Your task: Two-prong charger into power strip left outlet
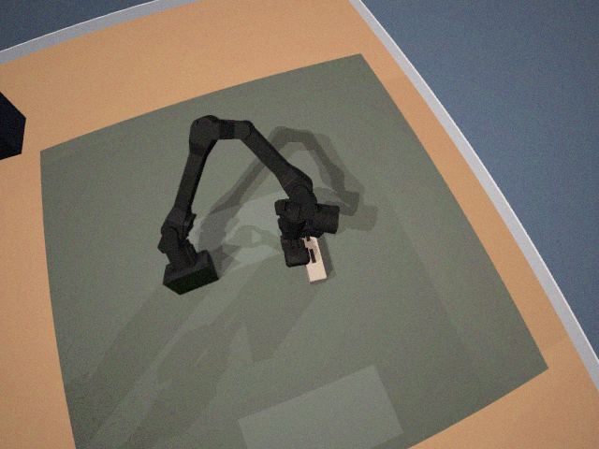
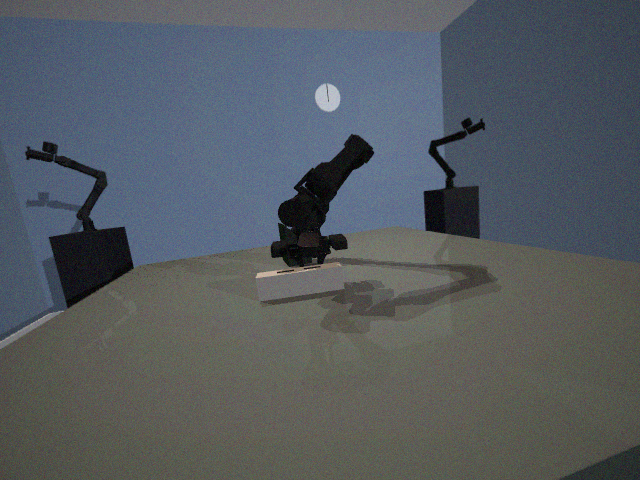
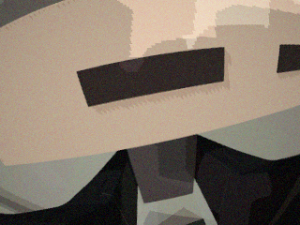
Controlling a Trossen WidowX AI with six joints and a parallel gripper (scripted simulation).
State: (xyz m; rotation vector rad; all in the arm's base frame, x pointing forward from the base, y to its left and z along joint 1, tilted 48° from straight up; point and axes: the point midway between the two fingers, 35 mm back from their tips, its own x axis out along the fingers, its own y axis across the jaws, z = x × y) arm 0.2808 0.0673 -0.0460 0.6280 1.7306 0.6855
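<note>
The charger is 20 mm ahead of my gripper tip and 10 mm above it.
</note>
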